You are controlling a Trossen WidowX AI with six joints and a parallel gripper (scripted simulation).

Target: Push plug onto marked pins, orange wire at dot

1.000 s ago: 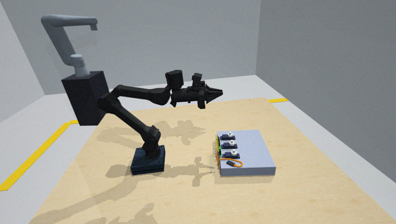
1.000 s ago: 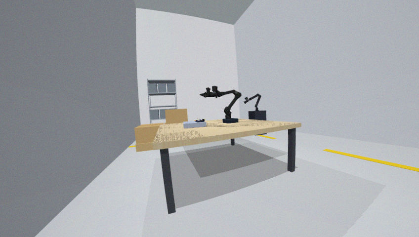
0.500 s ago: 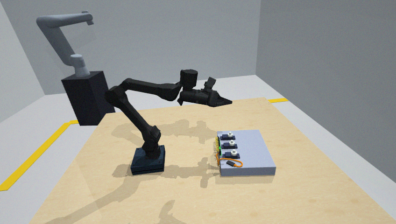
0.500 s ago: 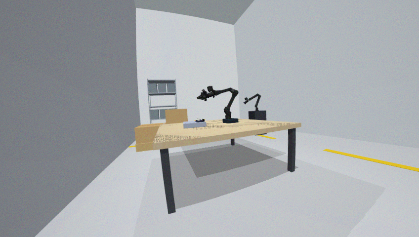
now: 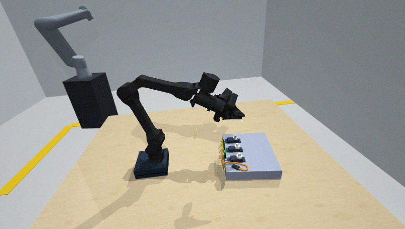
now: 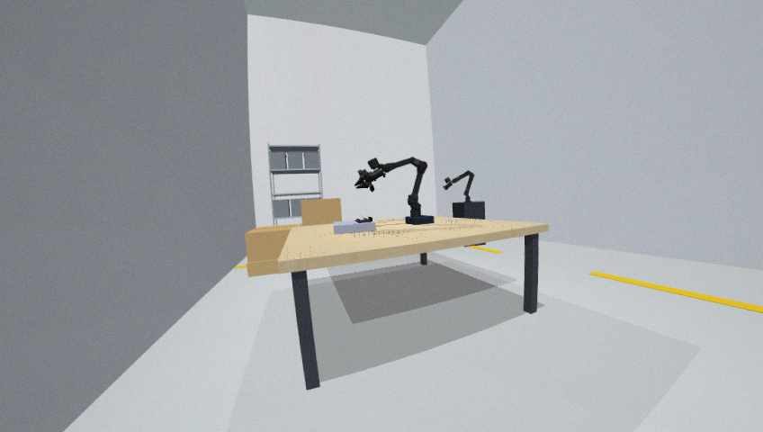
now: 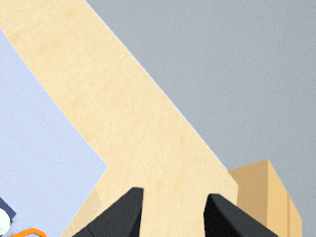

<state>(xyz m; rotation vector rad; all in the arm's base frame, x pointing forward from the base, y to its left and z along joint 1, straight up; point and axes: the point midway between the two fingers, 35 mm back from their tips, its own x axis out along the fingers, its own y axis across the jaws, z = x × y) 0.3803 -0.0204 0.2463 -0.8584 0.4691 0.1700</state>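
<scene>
Now: gripper tip 80 mm past the green band, 40 mm to the right of it and 210 mm above it. Round my gripper tip: grey holder (80 mm ahead, 80 mm to the left, 250 mm below).
</scene>
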